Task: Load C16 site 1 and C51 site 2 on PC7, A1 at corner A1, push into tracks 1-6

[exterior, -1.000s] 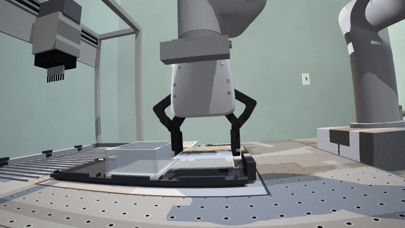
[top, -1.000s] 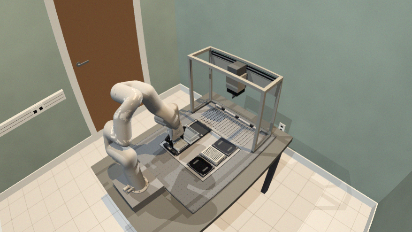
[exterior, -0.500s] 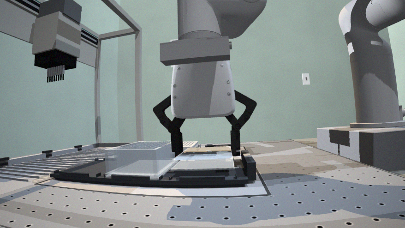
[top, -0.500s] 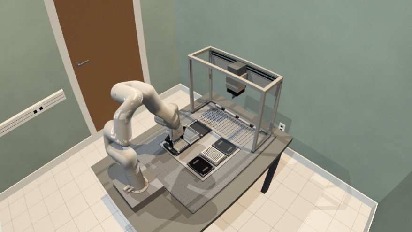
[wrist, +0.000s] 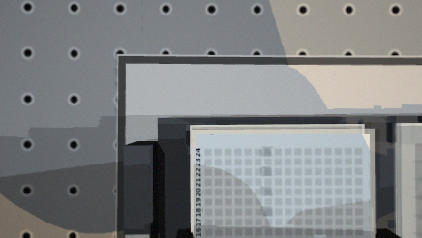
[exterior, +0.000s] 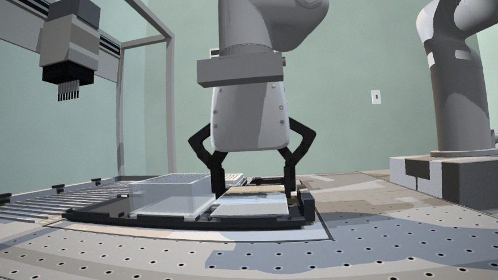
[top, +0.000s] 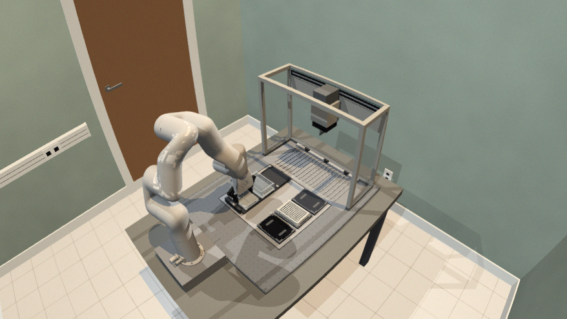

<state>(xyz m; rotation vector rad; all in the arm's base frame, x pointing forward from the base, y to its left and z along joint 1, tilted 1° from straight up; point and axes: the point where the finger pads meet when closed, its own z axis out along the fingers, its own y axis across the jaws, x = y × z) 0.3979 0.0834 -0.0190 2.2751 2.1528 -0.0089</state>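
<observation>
Now: hand 1 cm above the 384-well plate C16. Round my hand: nest S3: 24 cm to the right, 19 cm ahead, 3 cm below; then carrier PC7: 10 cm ahead, 2 cm below, 1 cm to the right; then nest S1: 23 cm to the right, 3 cm below, 3 cm behind.
</observation>
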